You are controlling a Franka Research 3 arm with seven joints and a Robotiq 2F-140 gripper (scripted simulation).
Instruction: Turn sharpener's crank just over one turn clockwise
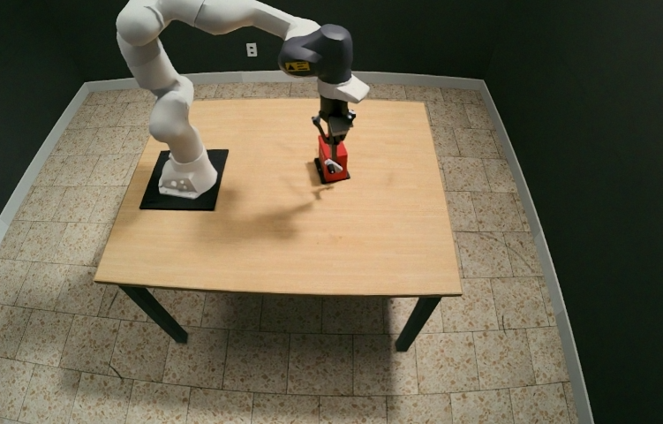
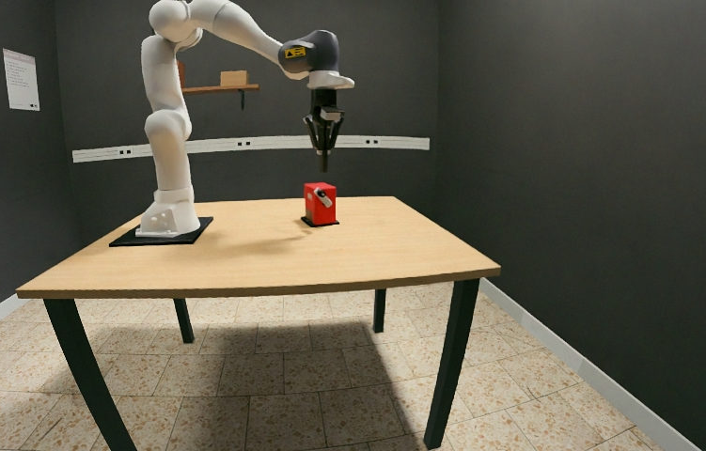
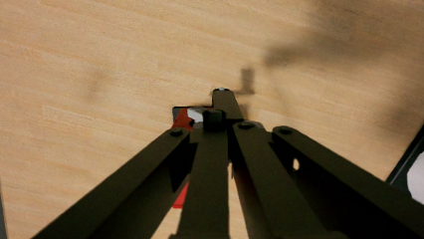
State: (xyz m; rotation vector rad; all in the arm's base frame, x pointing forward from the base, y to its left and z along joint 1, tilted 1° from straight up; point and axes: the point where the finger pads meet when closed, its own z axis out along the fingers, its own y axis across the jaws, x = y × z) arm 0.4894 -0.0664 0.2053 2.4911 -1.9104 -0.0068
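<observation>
Now: the crank 3 cm to the left of my hand and 11 cm below it.
</observation>
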